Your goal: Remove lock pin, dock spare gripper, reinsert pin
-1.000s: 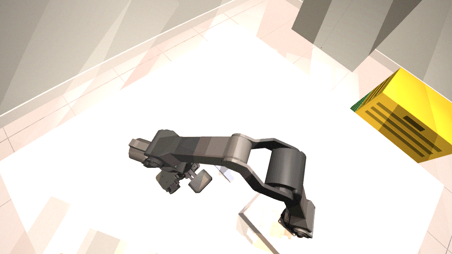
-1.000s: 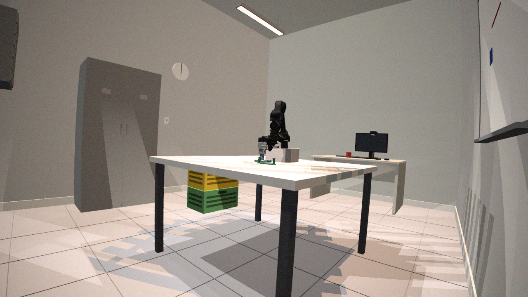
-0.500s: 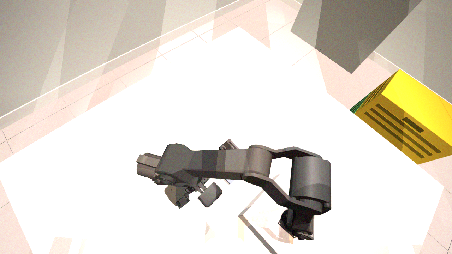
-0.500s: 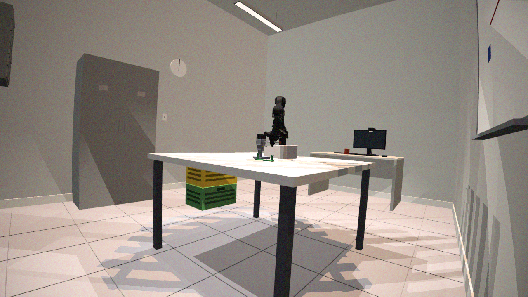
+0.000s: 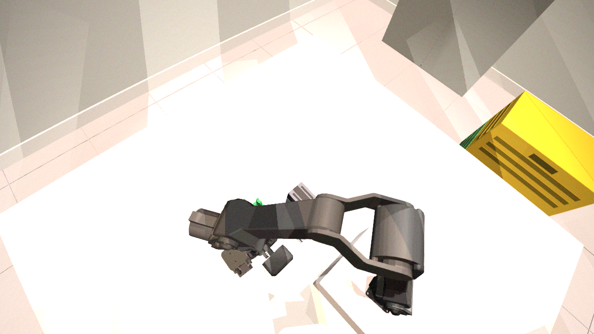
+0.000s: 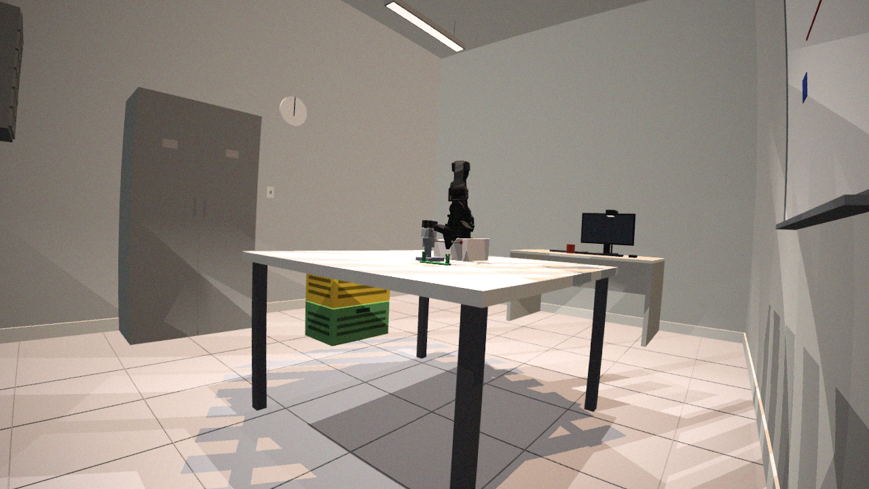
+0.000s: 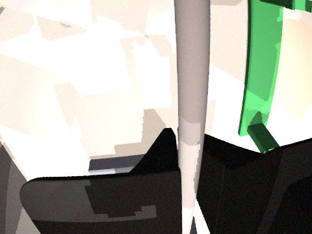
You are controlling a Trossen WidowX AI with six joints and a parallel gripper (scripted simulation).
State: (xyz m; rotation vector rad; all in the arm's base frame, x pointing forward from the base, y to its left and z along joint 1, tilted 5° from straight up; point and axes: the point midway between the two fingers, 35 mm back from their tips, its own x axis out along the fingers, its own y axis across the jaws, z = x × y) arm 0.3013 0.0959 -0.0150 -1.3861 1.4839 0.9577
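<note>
Right now the socket is 11 cm to the right of my gripper tip, 2 cm behind it and 1 cm below it. The rest, counted from my gripper tip: pin cradle 9 cm ahead, 4 cm below; spare gripper 11 cm to the right, 7 cm above, 2 cm behind.
</note>
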